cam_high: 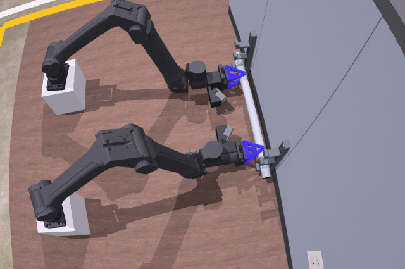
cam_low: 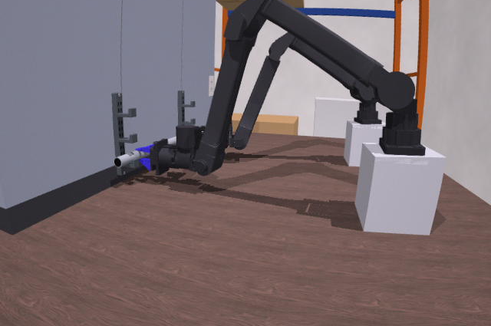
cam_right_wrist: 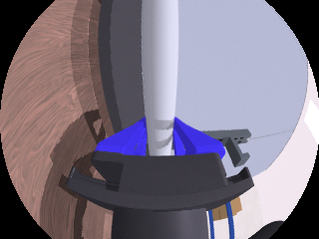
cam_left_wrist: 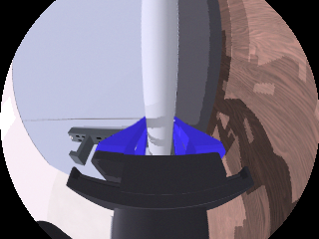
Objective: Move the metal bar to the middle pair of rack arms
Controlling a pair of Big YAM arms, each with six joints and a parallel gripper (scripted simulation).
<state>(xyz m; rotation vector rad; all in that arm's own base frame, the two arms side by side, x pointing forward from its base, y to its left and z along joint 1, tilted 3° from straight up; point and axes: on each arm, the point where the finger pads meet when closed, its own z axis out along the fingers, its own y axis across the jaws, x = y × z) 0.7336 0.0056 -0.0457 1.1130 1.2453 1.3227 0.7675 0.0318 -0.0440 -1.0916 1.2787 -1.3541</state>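
The metal bar is 1 cm behind my right hand and 15 cm to the left of it. The rest, counted from my right hand: grey wall panel (19 cm ahead, 13 cm to the left, 37 cm above).
The metal bar is 15 cm to the right of my left hand and 1 cm ahead of it. The rest, counted from my left hand: grey wall panel: 37 cm above, 20 cm ahead, 17 cm to the right.
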